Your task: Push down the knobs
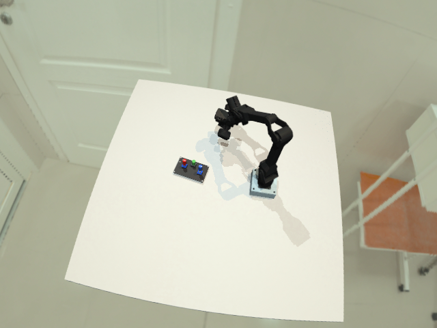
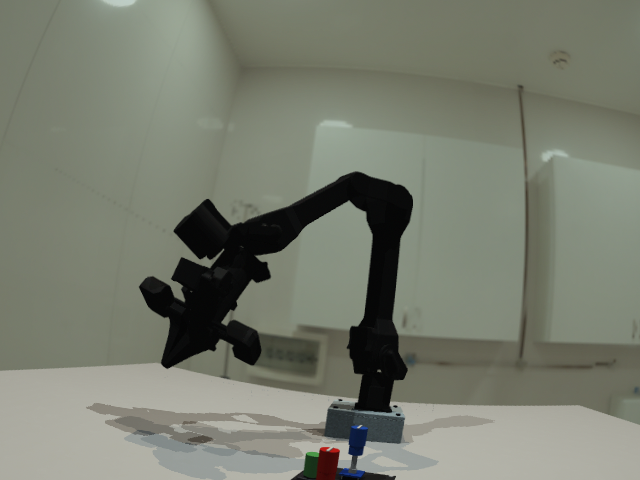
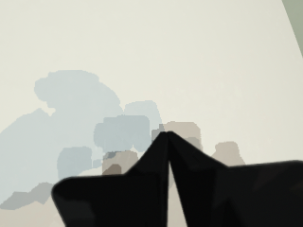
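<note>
The blue knob lies 6 cm ahead of my gripper tip, 25 cm to the left of it and 4 cm below it. The rest, counted from my gripper tip: red knob 14 cm ahead, 23 cm to the left, 4 cm below.
</note>
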